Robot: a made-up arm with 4 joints.
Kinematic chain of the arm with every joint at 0, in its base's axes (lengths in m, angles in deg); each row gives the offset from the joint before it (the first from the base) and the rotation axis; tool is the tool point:
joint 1: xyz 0 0 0.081 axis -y
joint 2: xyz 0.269 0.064 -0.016 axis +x
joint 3: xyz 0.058 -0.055 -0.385 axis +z
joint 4: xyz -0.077 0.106 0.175 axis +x
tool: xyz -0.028 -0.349 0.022
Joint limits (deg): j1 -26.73..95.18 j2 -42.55..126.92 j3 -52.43..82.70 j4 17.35..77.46
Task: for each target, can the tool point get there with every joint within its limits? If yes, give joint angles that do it. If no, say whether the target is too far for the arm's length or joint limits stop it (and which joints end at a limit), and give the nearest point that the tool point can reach.
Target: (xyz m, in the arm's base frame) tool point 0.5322 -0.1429 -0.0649
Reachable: yes | joints 51.44 -18.15 -23.19 70.26
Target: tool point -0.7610 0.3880 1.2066
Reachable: no: too far | nearest point -0.1020 0.4677 0.5930 | short by 0.904 m
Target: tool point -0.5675 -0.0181 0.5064
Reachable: no: joint limits stop it (at a limit: joint 2, joint 3, joint 4) | nearest point -0.3466 0.4803 0.3408 | short by 0.570 m
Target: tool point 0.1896 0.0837 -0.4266
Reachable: yes | joints -11.81 45.16 16.40 22.92
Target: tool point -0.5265 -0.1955 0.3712
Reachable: no: joint limits stop it (at a limit: joint 1, joint 2, joint 4) | nearest point -0.0086 -0.3634 0.4136 | short by 0.546 m
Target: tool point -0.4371 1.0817 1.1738
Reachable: no: too far | nearest point -0.1470 0.5233 0.5395 | short by 0.893 m
